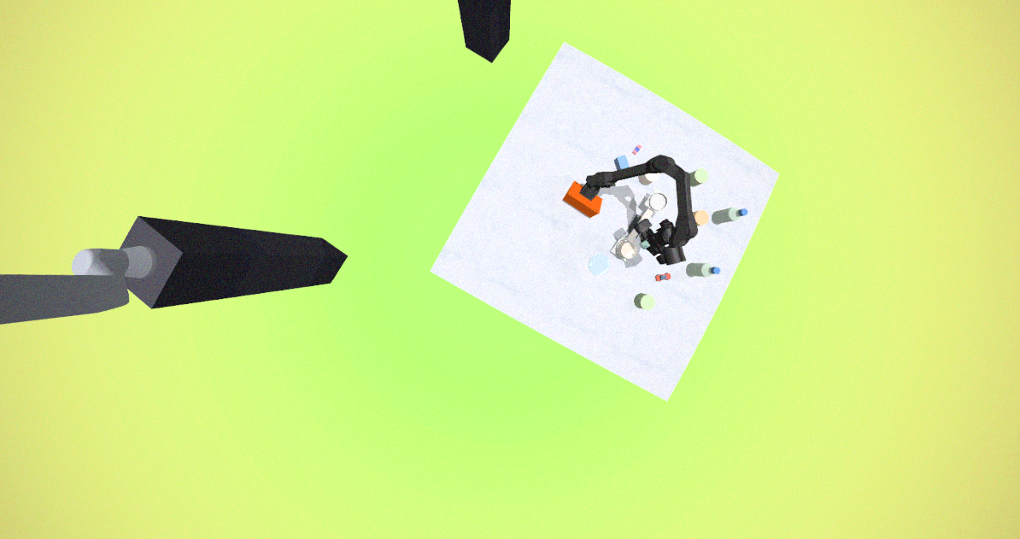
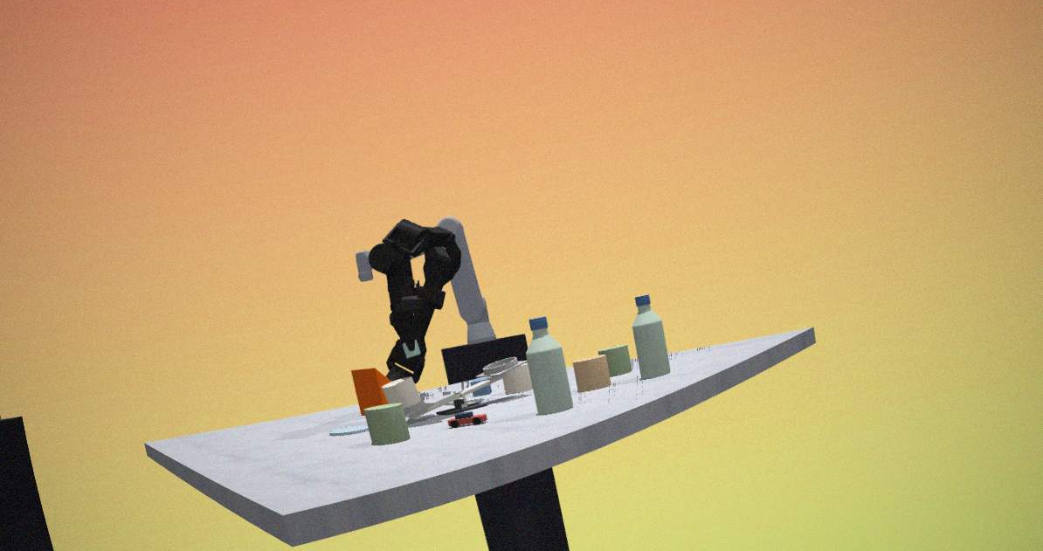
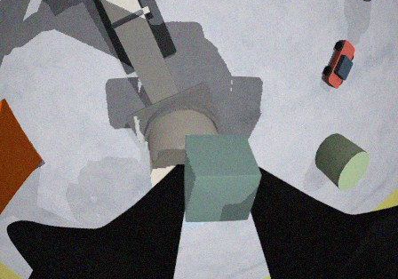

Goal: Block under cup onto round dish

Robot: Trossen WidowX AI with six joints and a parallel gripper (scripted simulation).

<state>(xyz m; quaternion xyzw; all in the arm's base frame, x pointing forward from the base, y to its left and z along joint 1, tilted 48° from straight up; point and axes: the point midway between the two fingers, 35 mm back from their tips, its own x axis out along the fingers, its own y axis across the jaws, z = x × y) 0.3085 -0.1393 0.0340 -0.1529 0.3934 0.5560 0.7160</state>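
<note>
My gripper tip is now 70 mm past the pale blue round dish, 150 mm to the left of it and 150 mm above it. From my gripper tip the other things lie so: tan cylinder 190 mm ahead, 290 mm to the left, 110 mm below; red toy car 220 mm ahead, 30 mm to the right, 140 mm below.
</note>
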